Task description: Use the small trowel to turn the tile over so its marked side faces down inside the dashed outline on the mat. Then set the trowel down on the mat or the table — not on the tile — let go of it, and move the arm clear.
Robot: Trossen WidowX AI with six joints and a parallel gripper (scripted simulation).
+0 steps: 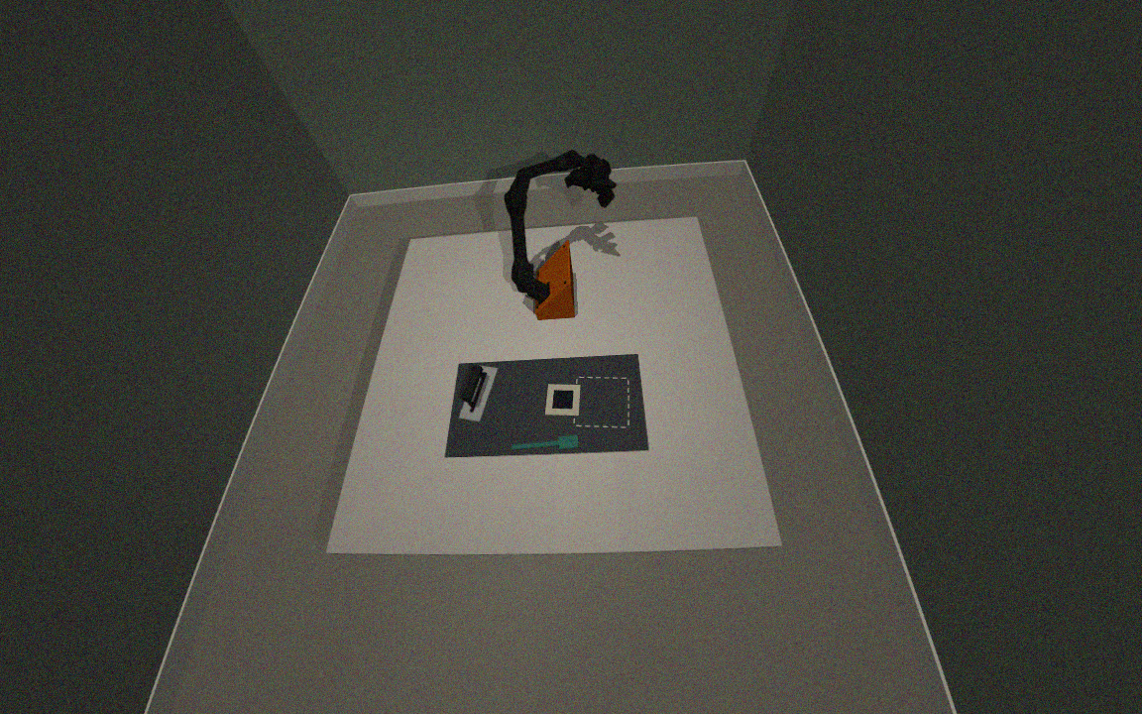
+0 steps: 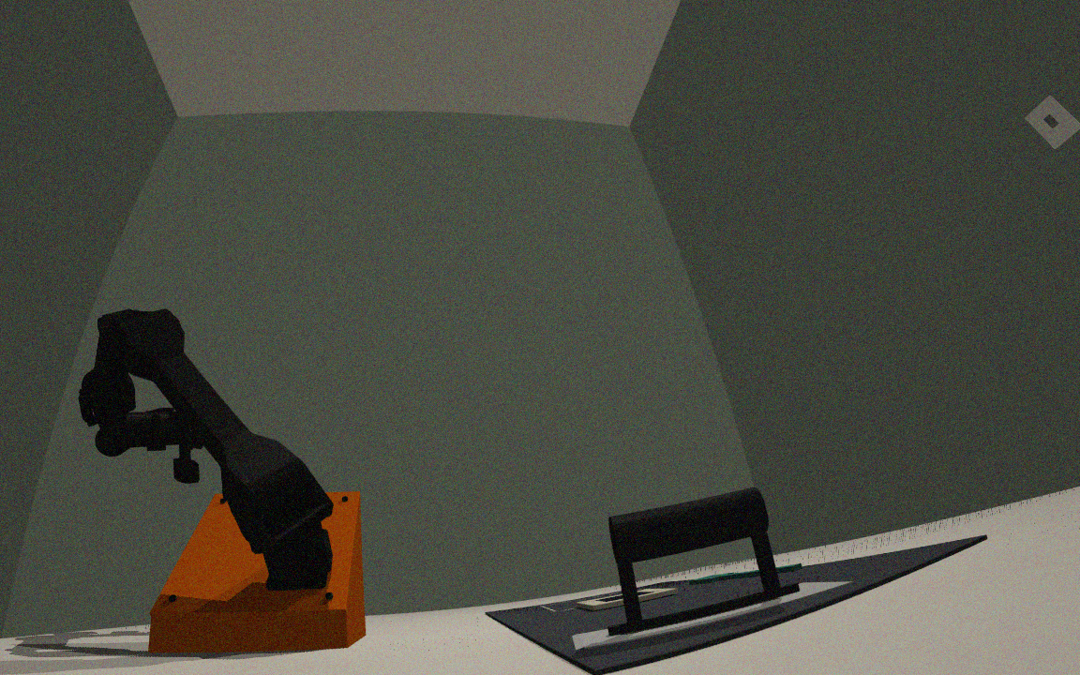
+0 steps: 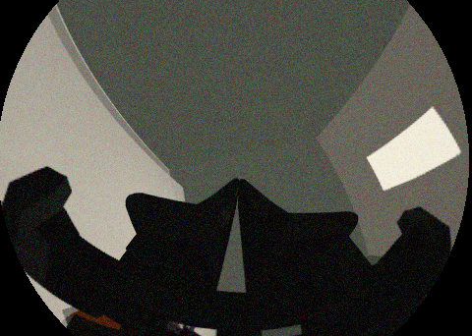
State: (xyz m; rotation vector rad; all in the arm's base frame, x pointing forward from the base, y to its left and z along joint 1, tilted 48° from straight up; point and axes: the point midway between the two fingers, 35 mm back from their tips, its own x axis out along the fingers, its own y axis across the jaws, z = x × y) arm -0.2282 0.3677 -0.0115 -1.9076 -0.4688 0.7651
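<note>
Now: gripper tip 53 cm short of the black-handled float, 52 cm to the left of it and 31 cm above it. From my gripper tip the other things lie so: white tile (60 cm ahead, 23 cm to the right, 35 cm below); green trowel (75 cm ahead, 27 cm to the right, 35 cm below).
</note>
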